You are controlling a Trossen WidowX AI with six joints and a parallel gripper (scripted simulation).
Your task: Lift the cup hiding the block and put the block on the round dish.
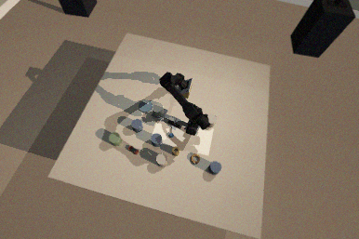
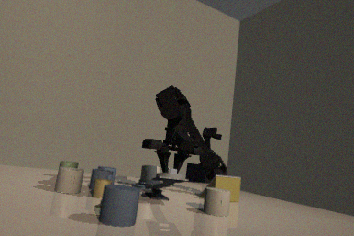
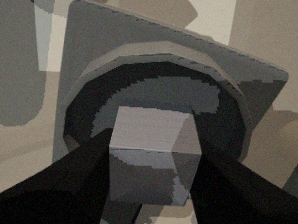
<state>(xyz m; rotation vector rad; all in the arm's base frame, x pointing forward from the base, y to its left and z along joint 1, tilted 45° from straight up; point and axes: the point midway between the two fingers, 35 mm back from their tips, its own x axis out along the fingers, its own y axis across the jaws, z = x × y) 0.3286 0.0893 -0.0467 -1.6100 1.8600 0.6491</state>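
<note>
Now: gripper tip 13 cm past the pale blue round dish, 36 cm to the left of it and 8 cm above it. Round my gripper tip: balance 3 cm behind, 12 cm to the right, 6 cm below; then pale blue-grey block 1 cm above; then balance beam 4 cm behind, 12 cm to the right, 4 cm below.
</note>
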